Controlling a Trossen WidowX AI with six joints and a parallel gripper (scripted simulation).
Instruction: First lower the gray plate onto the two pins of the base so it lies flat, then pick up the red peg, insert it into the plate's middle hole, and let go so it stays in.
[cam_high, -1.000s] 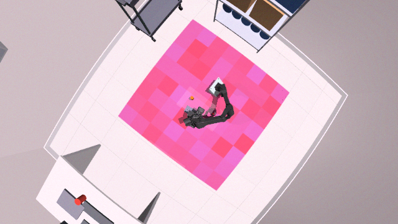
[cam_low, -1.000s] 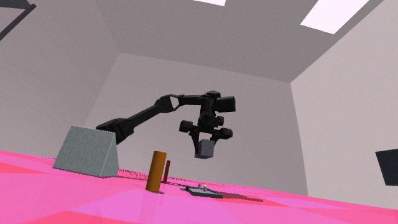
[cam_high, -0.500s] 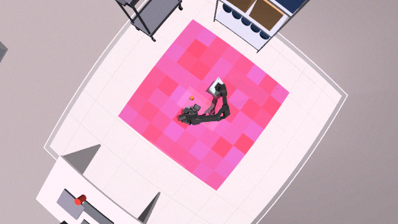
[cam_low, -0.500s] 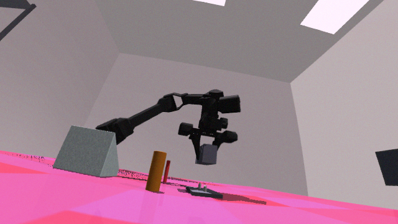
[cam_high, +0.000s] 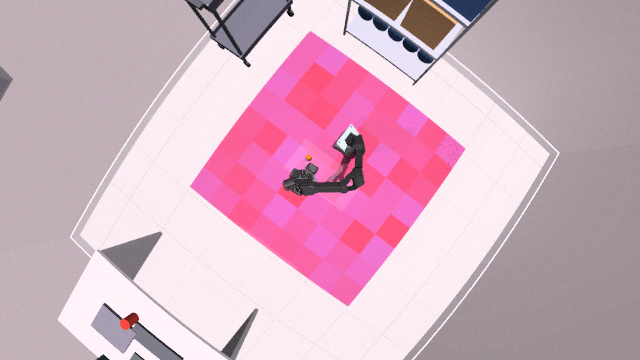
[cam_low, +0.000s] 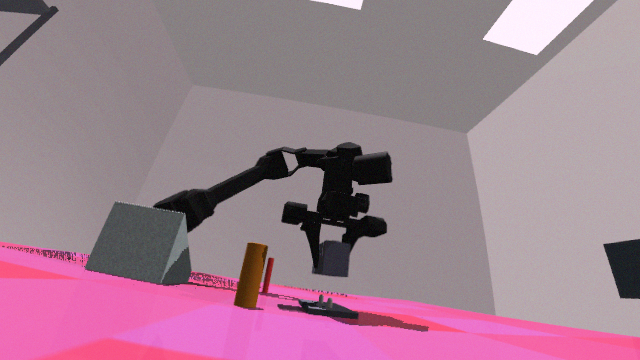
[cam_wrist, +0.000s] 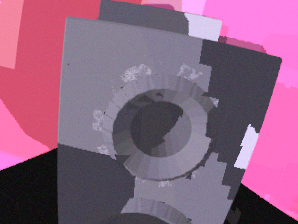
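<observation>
Right now my gripper tip is 5 cm above the base. The rest, counted from my gripper tip: red peg (12 cm behind, 19 cm to the left, 2 cm below); gray plate (3 cm above); orange cylinder (11 cm behind, 7 cm to the right, 2 cm below).
</observation>
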